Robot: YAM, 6 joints.
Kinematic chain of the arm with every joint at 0, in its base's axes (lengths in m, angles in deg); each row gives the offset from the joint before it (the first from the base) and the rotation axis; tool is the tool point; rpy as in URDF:
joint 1: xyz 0 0 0.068 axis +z
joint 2: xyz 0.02 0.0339 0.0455 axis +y
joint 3: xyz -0.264 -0.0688 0 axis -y
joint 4: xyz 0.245 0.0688 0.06 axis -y
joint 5: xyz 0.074 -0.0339 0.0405 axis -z
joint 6: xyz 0.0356 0 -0.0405 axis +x
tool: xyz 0 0 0 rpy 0 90 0
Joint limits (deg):
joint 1: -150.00..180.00
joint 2: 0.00..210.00
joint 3: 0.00..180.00
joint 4: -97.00..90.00
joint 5: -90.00..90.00
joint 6: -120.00..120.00
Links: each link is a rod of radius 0.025 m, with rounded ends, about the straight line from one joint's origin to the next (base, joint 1, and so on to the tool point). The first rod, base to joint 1, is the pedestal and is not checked.
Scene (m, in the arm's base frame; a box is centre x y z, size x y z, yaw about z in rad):
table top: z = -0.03
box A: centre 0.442 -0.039 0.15 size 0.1 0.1 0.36 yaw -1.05
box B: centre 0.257 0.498 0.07 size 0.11 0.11 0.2 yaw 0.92
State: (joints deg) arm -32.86 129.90 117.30 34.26 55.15 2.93
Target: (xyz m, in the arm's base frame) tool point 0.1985 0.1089 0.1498
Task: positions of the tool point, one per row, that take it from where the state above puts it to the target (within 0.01 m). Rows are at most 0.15 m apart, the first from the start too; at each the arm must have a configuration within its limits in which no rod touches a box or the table.
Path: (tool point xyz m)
1: 0.4121 -0.2260 0.4209
2: 0.3723 -0.1482 0.4716
3: 0.3144 -0.0848 0.5063
4: 0.2451 -0.0400 0.5248
5: 0.2884 0.0075 0.4348
6: 0.2931 0.0591 0.3353
7: 0.2600 0.0977 0.2367
8: 0.1985 0.1089 0.1498

